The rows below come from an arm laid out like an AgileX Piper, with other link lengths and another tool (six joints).
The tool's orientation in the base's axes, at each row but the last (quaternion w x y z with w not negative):
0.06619, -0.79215, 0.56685, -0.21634
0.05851, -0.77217, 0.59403, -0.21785
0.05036, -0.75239, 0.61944, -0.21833
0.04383, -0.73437, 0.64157, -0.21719
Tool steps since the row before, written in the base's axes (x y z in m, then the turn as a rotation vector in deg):
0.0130, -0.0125, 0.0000, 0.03, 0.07, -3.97
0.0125, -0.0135, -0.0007, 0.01, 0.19, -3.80
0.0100, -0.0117, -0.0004, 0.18, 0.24, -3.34
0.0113, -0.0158, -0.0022, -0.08, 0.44, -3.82
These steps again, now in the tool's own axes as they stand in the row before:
0.0150, -0.0069, 0.0072, -1.12, 1.34, 3.57
0.0150, -0.0070, 0.0080, -1.19, 1.26, 3.39
0.0124, -0.0063, 0.0065, -1.09, 0.94, 3.03
0.0155, -0.0069, 0.0096, -1.43, 1.31, 3.32

